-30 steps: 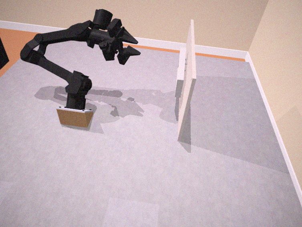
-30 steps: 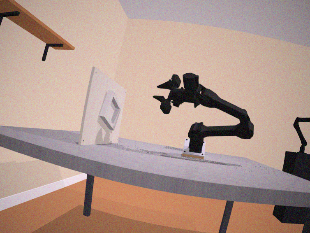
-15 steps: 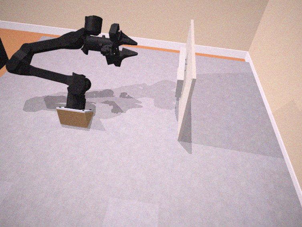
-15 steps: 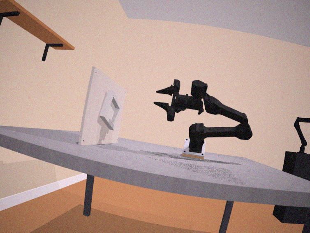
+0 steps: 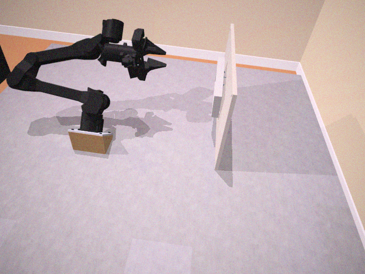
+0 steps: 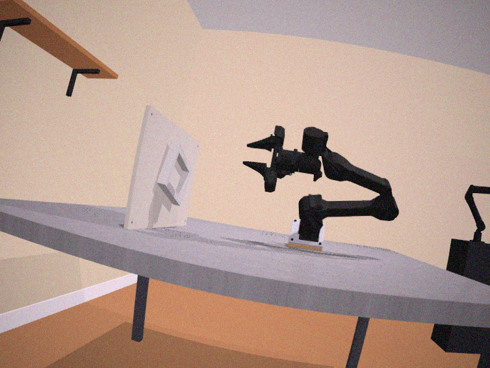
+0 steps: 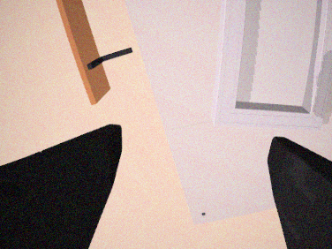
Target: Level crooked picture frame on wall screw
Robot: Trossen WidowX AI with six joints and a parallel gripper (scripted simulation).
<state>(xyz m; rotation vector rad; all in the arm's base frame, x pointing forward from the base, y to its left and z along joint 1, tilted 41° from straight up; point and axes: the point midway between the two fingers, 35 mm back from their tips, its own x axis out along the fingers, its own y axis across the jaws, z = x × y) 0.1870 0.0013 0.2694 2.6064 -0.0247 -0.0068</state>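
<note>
The pale picture frame lies 200 mm ahead of my gripper tip, 90 mm below it and 10 mm to the left of it. The rest, counted from my gripper tip: cream wall board: 210 mm ahead, 100 mm below.
</note>
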